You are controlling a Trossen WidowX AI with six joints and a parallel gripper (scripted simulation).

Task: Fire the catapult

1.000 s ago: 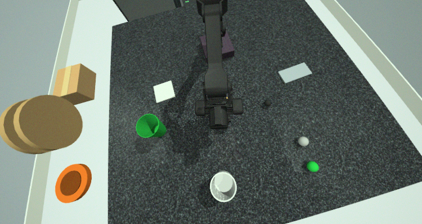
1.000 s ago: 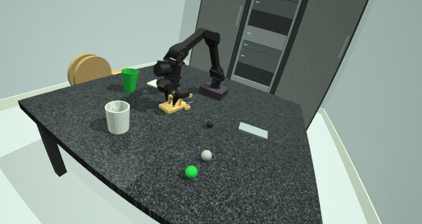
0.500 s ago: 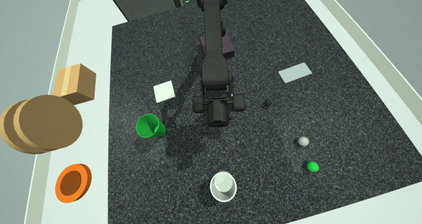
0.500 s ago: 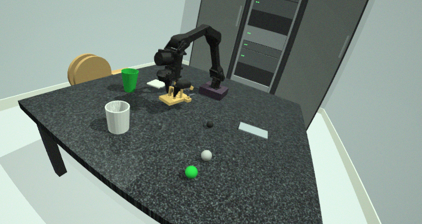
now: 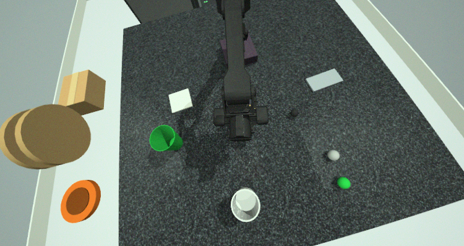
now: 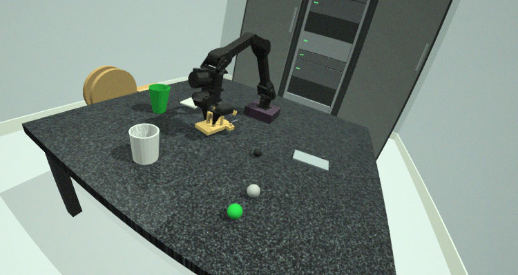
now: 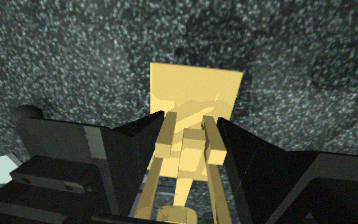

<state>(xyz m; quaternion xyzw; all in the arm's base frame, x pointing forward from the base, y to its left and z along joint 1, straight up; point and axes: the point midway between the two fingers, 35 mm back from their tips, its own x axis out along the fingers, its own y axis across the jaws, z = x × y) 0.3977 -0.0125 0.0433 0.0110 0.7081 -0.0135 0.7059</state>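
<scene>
My gripper tip is 40 mm past the black ball, 230 mm to the right of it and 40 mm above it. Also, from my gripper tip: white tile: 150 mm behind, 280 mm to the right, 50 mm below; then white mug: 280 mm ahead, 30 mm below; then green cup: 50 mm ahead, 290 mm to the right, 30 mm below.
</scene>
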